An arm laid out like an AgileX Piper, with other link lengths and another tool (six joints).
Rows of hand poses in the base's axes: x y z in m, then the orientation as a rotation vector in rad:
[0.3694, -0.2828, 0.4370, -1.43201, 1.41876, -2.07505]
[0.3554, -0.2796, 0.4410, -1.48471, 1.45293, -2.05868]
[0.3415, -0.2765, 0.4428, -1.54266, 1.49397, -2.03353]
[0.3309, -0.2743, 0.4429, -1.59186, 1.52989, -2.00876]
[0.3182, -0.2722, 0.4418, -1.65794, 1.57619, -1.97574]
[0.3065, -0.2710, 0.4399, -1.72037, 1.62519, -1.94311]
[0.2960, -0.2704, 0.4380, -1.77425, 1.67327, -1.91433]
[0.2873, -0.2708, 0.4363, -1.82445, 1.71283, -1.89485]
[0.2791, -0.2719, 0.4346, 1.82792, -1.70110, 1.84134]
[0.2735, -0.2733, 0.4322, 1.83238, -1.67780, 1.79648]
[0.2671, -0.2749, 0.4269, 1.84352, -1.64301, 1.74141]
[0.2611, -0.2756, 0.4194, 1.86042, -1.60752, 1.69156]
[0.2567, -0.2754, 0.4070, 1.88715, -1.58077, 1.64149]
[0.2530, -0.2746, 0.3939, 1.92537, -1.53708, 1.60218]
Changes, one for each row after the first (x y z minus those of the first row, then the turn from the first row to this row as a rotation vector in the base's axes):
[-0.0140, 0.0032, 0.0040, 0.00316, 0.04807, -0.01339]
[-0.0279, 0.0063, 0.0058, 0.01114, 0.10210, -0.02759]
[-0.0385, 0.0085, 0.0059, 0.01944, 0.14843, -0.03950]
[-0.0512, 0.0106, 0.0048, 0.02858, 0.21010, -0.05579]
[-0.0629, 0.0118, 0.0029, 0.03773, 0.26998, -0.07552]
[-0.0734, 0.0124, 0.0010, 0.04585, 0.32333, -0.09744]
[-0.0821, 0.0120, -0.0007, 0.04671, 0.37074, -0.11890]
[-0.0903, 0.0109, -0.0024, 0.03786, 0.41387, -0.14129]
[-0.0959, 0.0095, -0.0048, 0.02353, 0.45165, -0.15645]
[-0.1023, 0.0079, -0.0101, 0.00288, 0.50049, -0.17039]
[-0.1083, 0.0072, -0.0176, -0.01703, 0.54661, -0.17696]
[-0.1127, 0.0074, -0.0300, -0.02795, 0.59148, -0.17412]
[-0.1164, 0.0082, -0.0431, -0.04911, 0.63380, -0.15818]

